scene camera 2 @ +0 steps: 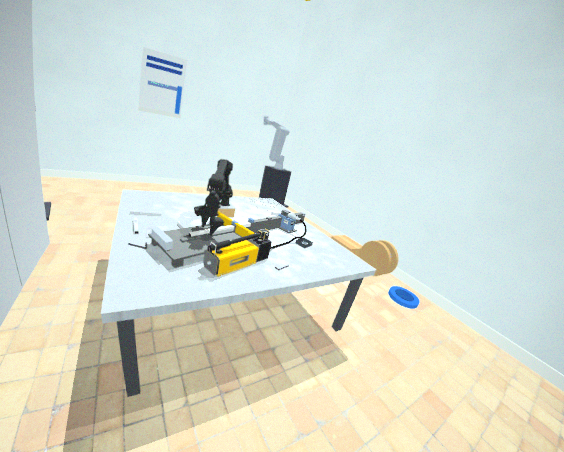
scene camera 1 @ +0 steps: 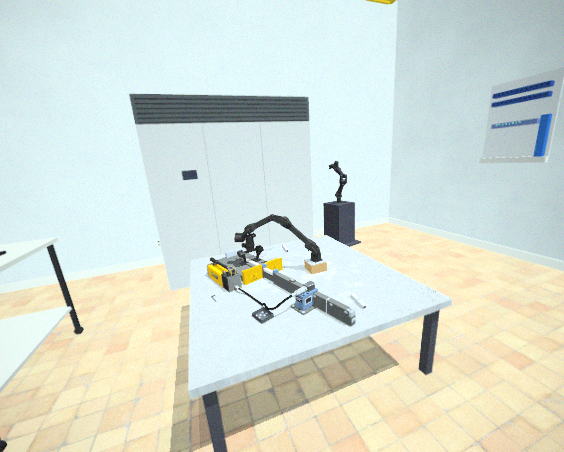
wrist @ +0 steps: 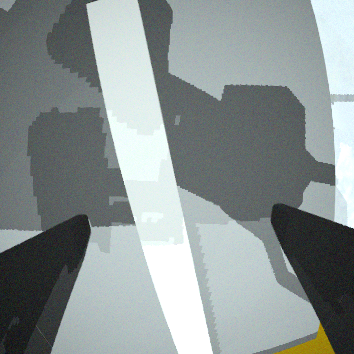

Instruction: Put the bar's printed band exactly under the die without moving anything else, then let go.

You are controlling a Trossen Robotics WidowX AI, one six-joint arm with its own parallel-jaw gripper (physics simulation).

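Places are measured from the arm's base along level axes (x ahead, y left, z up), in centimetres.
Pixels of known places: gripper, fingertip midpoint: (scene camera 2: 206, 231) (scene camera 1: 251, 261) (wrist: 180, 219); arm's base, origin of the base link: (scene camera 2: 224, 204) (scene camera 1: 316, 260).
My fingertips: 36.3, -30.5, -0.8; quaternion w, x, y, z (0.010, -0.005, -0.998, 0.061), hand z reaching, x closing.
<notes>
Ahead of a thing's pixels: the offset from my fingertips to its middle, as dx, dy, dz. "spot": to the spot under its first point. Level surfaces: height alone.
The long white bar (scene camera 1: 254, 263) (scene camera 2: 225, 229) (wrist: 145, 125) lies along the raised grey plate {dz -1.1} (scene camera 2: 187, 250) (wrist: 260, 55). In the wrist view it runs slightly slanted between the fingers, nearer the left fingertip at its middle. My gripper (scene camera 1: 251, 254) (scene camera 2: 207, 229) (wrist: 180, 219) is open and empty, pointing down with a finger on each side of the bar. The exact height of the fingertips is hard to tell. A blue housing {spot: +0.0, +65.1, -0.2} (scene camera 1: 304, 301) (scene camera 2: 287, 222) stands at the dark rail (scene camera 1: 336, 307); the die itself cannot be made out. The bar's printed band cannot be made out either.
Yellow guard panels {spot: +7.7, +18.7, -0.8} (scene camera 1: 252, 274) (scene camera 2: 245, 230) stand across the plate's end, near the bar. A yellow unit {+23.4, +5.1, +0.5} (scene camera 1: 216, 275) (scene camera 2: 236, 257) sits beside the plate. A white block {spot: +7.5, -24.4, +2.1} (scene camera 2: 161, 239) lies at the plate's far end. A cabled pad {spot: +19.0, +54.2, -5.9} (scene camera 1: 262, 314) (scene camera 2: 304, 243) lies near the housing.
</notes>
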